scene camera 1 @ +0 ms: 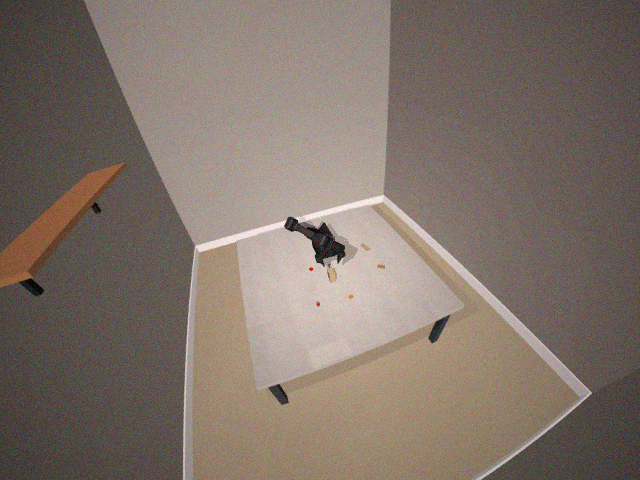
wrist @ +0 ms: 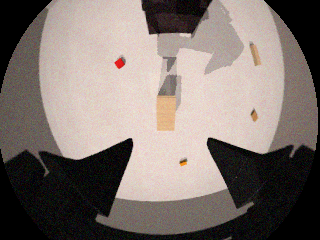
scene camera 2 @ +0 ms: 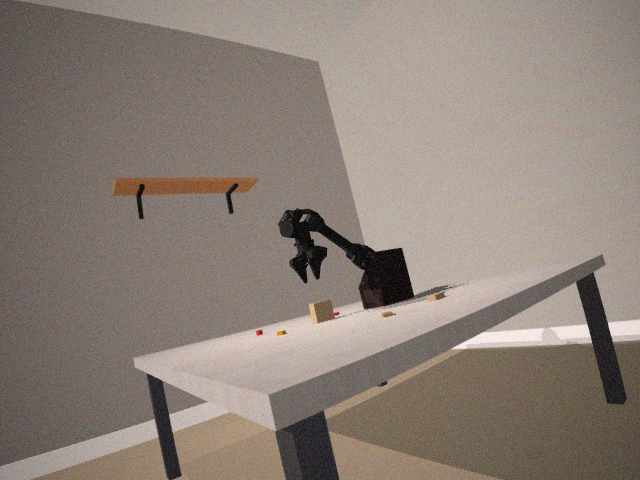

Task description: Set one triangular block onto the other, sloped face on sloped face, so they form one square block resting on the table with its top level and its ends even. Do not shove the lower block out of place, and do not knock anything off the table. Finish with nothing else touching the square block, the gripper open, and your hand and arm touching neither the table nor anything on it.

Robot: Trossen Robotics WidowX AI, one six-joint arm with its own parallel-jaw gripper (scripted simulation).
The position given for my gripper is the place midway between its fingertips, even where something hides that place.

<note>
My gripper (scene camera 2: 311, 281) is open and holds nothing.
My gripper also shows in the wrist view (wrist: 171, 142).
</note>
